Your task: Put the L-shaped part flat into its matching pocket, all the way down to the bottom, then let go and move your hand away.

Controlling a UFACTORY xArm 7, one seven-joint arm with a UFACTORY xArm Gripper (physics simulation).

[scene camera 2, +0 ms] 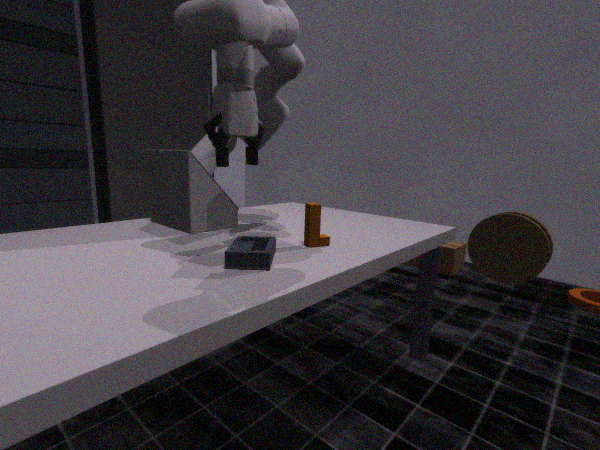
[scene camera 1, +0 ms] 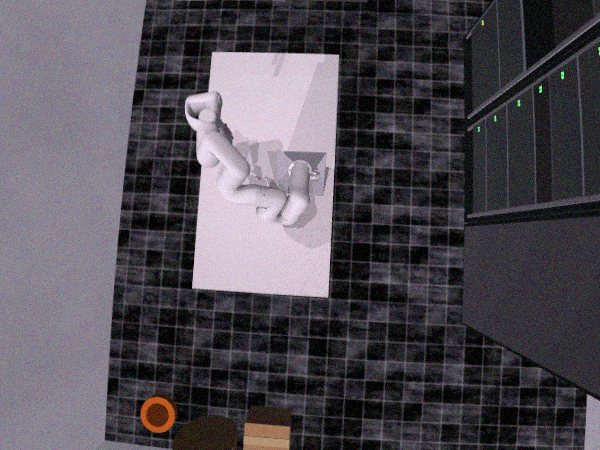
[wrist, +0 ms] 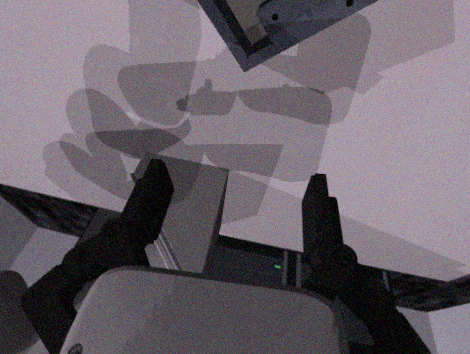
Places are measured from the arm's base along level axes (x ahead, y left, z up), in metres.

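Pixels of known places: gripper, between the fingertips: [scene camera 2: 238,165] [wrist: 236,180]; arm's base, origin of its link: [scene camera 2: 190,174] [scene camera 1: 300,170] [wrist: 169,261].
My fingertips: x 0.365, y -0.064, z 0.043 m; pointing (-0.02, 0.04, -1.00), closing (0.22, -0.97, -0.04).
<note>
For each thing: its top centre in the pictures, then the offset to it from my fingertips. Level surfaces: height alone.
- orange L-shaped part, centre of its top: [scene camera 2: 318,203] dx +0.055, dy +0.205, dz -0.092 m
- dark blue-grey block, centre of its top: [scene camera 2: 252,243] dx +0.058, dy -0.001, dz -0.165 m
- white table, height of its surface: dz -0.202 m
The orange L-shaped part [scene camera 2: 312,225] stands upright on the table in scene camera 2, its long leg up and its short foot pointing right. The dark blue-grey block [scene camera 2: 247,260] [wrist: 245,61] with the pocket lies on the table to the left of it; a corner of its open pocket shows at the top of the wrist view. My gripper [scene camera 2: 237,162] [wrist: 236,180] is open and empty, fingers pointing down, well above the table and higher than both. The arm hides the part and the block in scene camera 1. The part does not show in the wrist view.
A grey wedge-shaped pedestal [scene camera 2: 215,212] [wrist: 200,210] stands on the white table [scene camera 1: 260,265] [scene camera 2: 75,310] behind the block. On the floor beyond the table are a wooden box [scene camera 1: 266,443] [scene camera 2: 452,257], a large brown disc [scene camera 1: 205,436] [scene camera 2: 510,247] and an orange ring [scene camera 1: 145,415] [scene camera 2: 579,300].
</note>
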